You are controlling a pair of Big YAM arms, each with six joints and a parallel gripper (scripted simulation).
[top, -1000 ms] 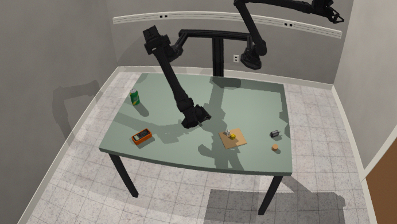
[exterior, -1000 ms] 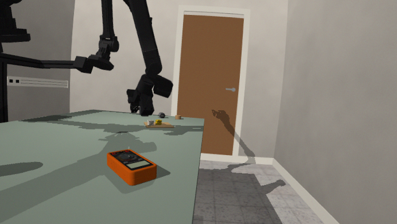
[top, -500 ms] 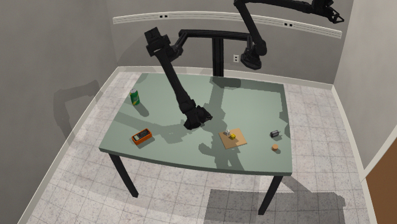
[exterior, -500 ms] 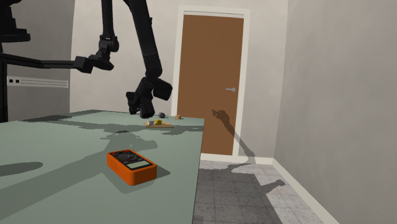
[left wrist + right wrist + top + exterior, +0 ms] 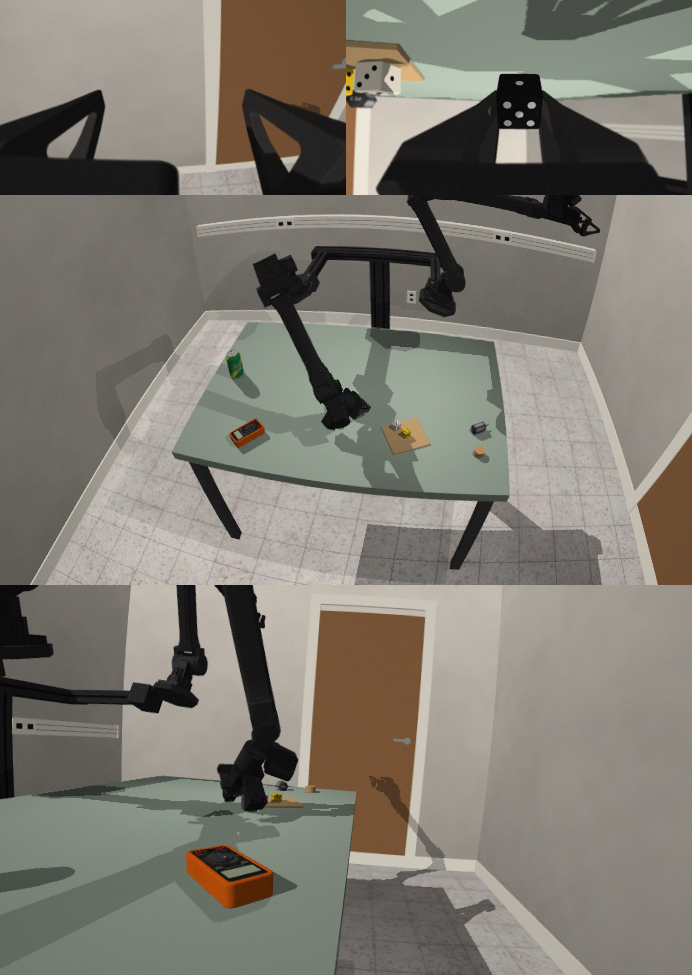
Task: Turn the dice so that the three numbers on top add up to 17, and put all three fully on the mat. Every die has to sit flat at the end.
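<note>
Now: right hand 5 cm short of the white die, 12 cm to the right of it and 3 cm above it. From my right hand the other things lie so: black die (right at my right hand); yellow die (9 cm ahead, 16 cm to the left, 3 cm below); tan mat (9 cm ahead, 16 cm to the left, 4 cm below).
</note>
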